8 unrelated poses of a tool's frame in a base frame.
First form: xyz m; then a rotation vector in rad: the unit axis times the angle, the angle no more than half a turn.
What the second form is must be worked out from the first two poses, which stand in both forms.
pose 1, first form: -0.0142 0.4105 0.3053 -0.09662 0.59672 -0.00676
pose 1, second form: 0.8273 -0.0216 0.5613 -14.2; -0.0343 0.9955 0.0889 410.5; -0.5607 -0.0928 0.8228 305.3; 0 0 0 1
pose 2, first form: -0.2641 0.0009 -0.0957 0.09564 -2.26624 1.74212
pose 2, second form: -0.9584 -0.2212 -0.1802 -264.1; 0.1173 0.2704 -0.9556 0.9; 0.2601 -0.9370 -0.2332 -95.7; 0 0 0 1
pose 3, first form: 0.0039 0.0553 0.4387 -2.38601 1.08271 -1.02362
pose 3, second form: 0.4539 -0.5180 0.7250 3.9; -0.7529 -0.6581 0.0011 55.3; 0.4766 -0.5463 -0.6888 438.7; 0 0 0 1
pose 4, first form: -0.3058 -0.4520 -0.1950 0.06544 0.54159 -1.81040
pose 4, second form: -0.3130 0.9219 0.2283 -305.8; -0.8958 -0.2067 -0.3934 -452.0; -0.3155 -0.3277 0.8906 -195.0; 0 0 0 1
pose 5, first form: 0.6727 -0.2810 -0.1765 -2.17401 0.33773 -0.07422
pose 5, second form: 0.9608 -0.2136 0.1768 672.7; -0.2681 -0.5522 0.7895 -281.0; -0.0710 -0.8059 -0.5878 -176.5; 0 0 0 1
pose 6, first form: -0.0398 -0.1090 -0.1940 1.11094 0.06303 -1.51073
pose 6, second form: 0.1553 0.7938 -0.5881 -39.8; -0.7420 -0.2993 -0.5999 -109.0; -0.6522 0.5295 0.5425 -194.0; 0 0 0 1
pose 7, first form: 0.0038 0.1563 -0.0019 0.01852 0.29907 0.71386
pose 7, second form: 0.7151 -0.6420 0.2764 3.8; 0.6473 0.7575 0.0848 156.3; -0.2638 0.1182 0.9573 -1.9; 0 0 0 1
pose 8, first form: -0.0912 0.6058 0.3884 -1.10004 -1.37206 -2.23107
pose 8, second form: -0.6620 0.5983 0.4515 -91.2; 0.1330 -0.4990 0.8563 605.8; 0.7377 0.6269 0.2508 388.4; 0 0 0 1
